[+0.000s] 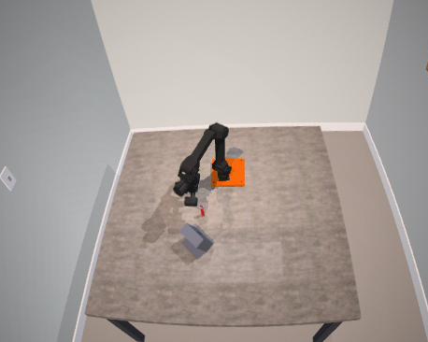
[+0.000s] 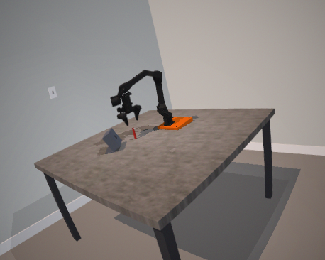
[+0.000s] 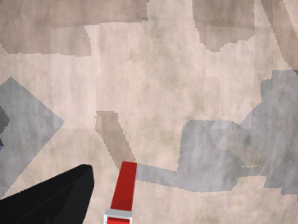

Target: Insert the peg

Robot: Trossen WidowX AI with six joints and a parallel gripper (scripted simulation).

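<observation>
My gripper tip is 40 mm to the right of the peg, 40 mm short of it and 40 mm above it. From my gripper tip the other things lie so: sloped panel 220 mm ahead, 30 mm below.
</observation>
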